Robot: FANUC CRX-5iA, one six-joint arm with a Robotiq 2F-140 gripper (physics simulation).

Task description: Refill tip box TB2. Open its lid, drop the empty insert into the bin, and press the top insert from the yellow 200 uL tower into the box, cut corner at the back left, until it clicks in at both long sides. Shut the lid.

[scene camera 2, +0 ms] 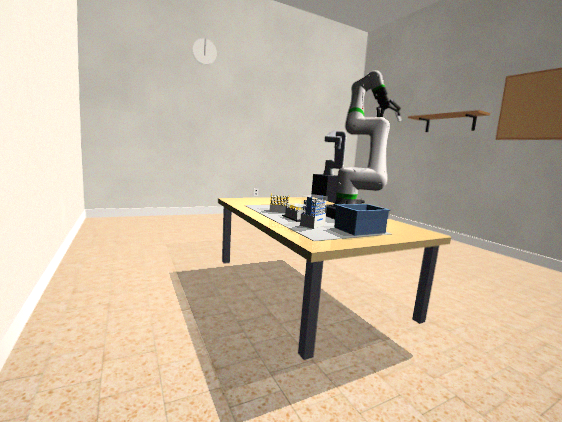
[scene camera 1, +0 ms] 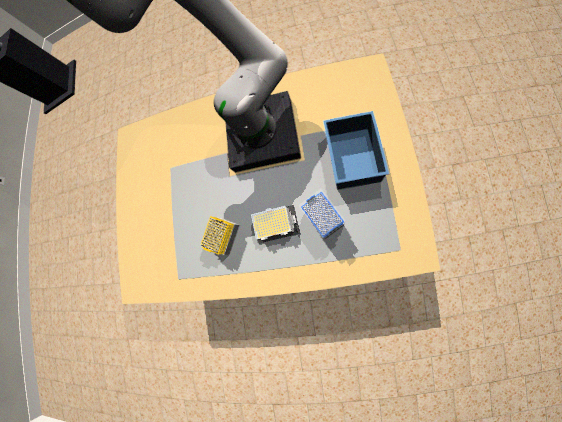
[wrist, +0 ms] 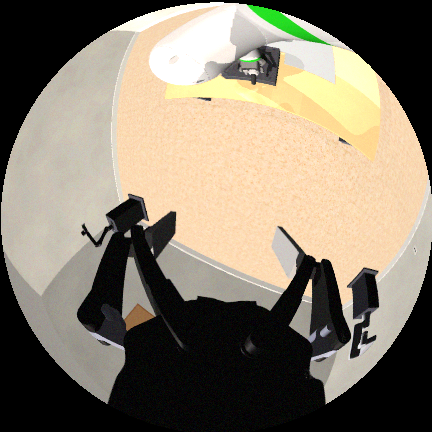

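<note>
The yellow tower [scene camera 1: 217,235] [scene camera 2: 279,202] stands left on the grey mat in the scene camera 1 view. A pale box with a yellow gridded top [scene camera 1: 272,223] [scene camera 2: 294,214] stands to its right; its label is unreadable and its lid state cannot be told. The top insert's cut corner is too small to make out. The blue bin [scene camera 1: 362,179] [scene camera 2: 361,220] stands at the right of the scene camera 1 view. My gripper [scene camera 2: 389,115] [wrist: 225,229] is open and empty, high above the table and away from the box, tower and bin.
A blue tower [scene camera 1: 322,215] [scene camera 2: 314,210] stands between the box and the bin. The arm's black base plate [scene camera 1: 265,157] is behind the box. The grey mat [scene camera 1: 200,185] lies on the yellow table [scene camera 1: 145,200] [wrist: 350,110]. A wall shelf [scene camera 2: 445,115] is behind the arm.
</note>
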